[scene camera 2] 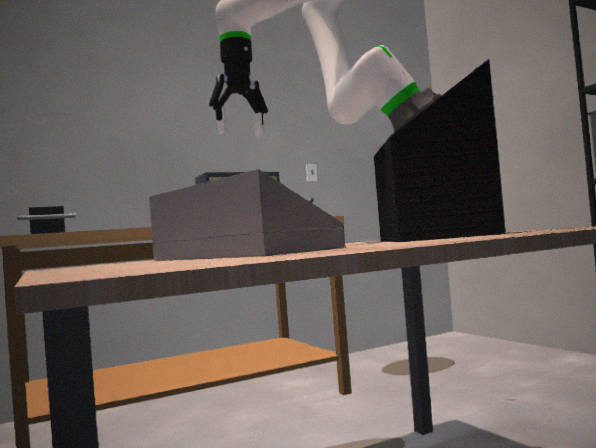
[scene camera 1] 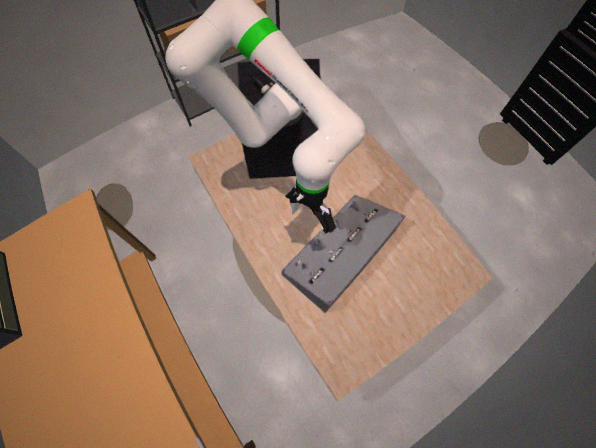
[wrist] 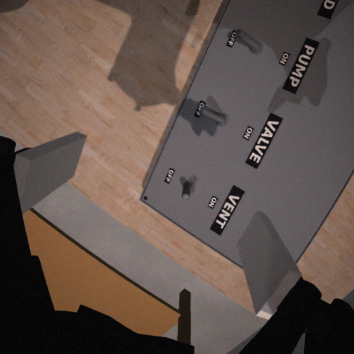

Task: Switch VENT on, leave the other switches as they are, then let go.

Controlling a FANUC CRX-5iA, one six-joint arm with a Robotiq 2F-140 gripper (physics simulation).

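Seen in the pictures: gripper, fingertip midpoint: [scene camera 2: 241,134] [scene camera 1: 309,222]; arm's base, origin of the base link: [scene camera 2: 416,119].
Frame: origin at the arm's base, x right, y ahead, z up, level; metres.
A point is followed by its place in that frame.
The grey switch panel [scene camera 1: 350,250] @[z -0.220, x 0.243, y 0.559 m] [scene camera 2: 207,220] @[z -0.271, x 0.190, y 0.645 m] [wrist: 300,150] lies on the table, its sloped face towards the arm's base. The VENT switch [scene camera 1: 299,263] @[z -0.283, x 0.404, y 0.427 m] [wrist: 186,191] stands clear of its OFF label; its short-looking lever leans to the ON side, unlike its neighbours. The VALVE switch [wrist: 214,115] and PUMP switch [wrist: 248,41] lean to OFF. The FEED switch [scene camera 1: 354,205] @[z -0.242, x 0.052, y 0.441 m] is too small to read in scene camera 1. My gripper [scene camera 1: 311,220] @[z -0.015, x 0.335, y 0.407 m] [scene camera 2: 240,134] @[z -0.015, x 0.335, y 0.407 m] [wrist: 164,192] is wide open and empty, high above the panel, touching no switch.
The wooden table [scene camera 1: 425,270] @[z -0.363, x 0.037, y 0.871 m] [scene camera 2: 125,287] @[z -0.378, x -0.190, y 1.037 m] carries the panel and the black robot pedestal [scene camera 2: 445,185] @[z -0.219, x -0.127, y 0.086 m]. An orange bench [scene camera 1: 60,320] stands beside it. A dark shelf rack [scene camera 1: 181,102] is behind the arm, and a black drawer cabinet [scene camera 1: 555,95] stands at the right.
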